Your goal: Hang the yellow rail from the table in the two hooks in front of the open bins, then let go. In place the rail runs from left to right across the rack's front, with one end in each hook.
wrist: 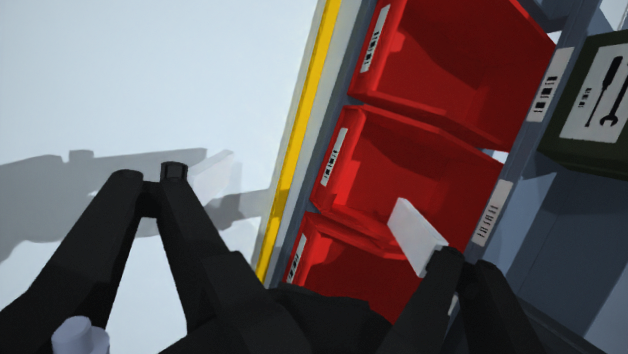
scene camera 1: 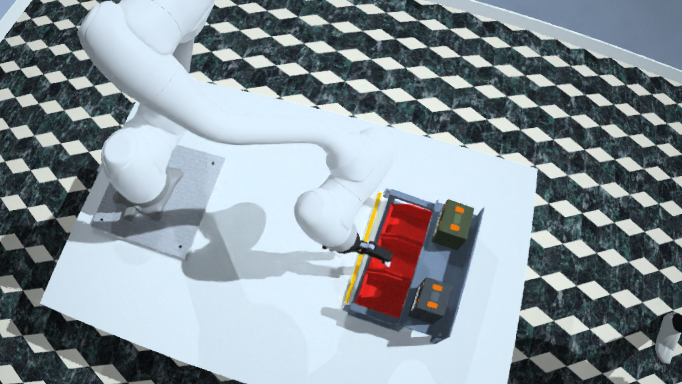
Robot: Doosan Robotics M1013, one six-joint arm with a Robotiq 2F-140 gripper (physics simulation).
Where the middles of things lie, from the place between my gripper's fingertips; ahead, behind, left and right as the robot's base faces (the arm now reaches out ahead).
Labels:
Right now the dark grey case (scene camera 1: 431,298) is 20 cm ahead of my hand, 12 cm above it and 8 cm to the right of it.

